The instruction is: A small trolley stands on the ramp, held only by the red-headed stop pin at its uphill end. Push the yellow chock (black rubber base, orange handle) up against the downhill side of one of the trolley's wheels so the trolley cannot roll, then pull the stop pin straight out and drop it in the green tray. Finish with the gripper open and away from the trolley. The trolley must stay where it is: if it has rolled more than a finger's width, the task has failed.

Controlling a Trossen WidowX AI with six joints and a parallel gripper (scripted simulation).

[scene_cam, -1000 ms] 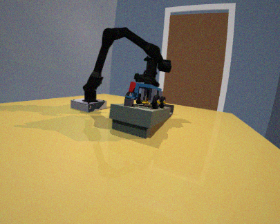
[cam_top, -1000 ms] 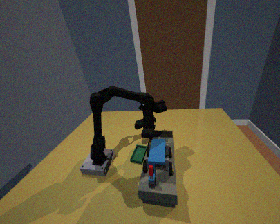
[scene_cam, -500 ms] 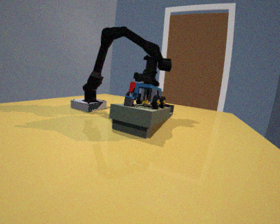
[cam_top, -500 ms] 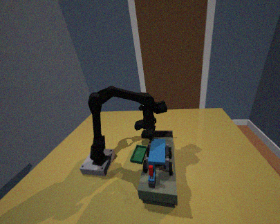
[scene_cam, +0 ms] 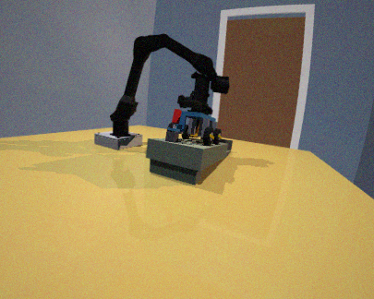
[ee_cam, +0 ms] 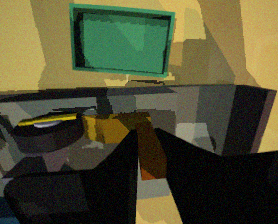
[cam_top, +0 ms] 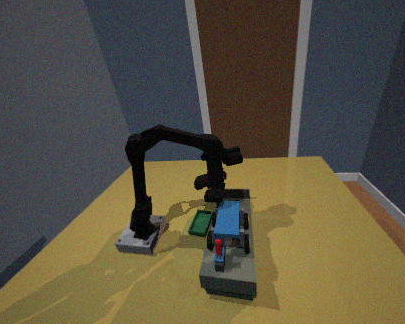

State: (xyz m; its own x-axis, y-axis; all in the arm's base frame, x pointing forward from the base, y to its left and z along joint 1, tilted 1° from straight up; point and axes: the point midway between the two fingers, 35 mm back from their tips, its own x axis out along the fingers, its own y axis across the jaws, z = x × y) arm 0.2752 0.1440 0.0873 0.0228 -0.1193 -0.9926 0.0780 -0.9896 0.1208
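Right now the yellow chock is 20 mm to the right of my gripper tip and 10 mm below it. Also, from my gripper tip: green tray 100 mm below, 80 mm behind, 30 mm to the right; then grey ramp 110 mm to the right, 60 mm ahead, 50 mm below; then blue trolley 120 mm to the right, 60 mm ahead, 20 mm above.
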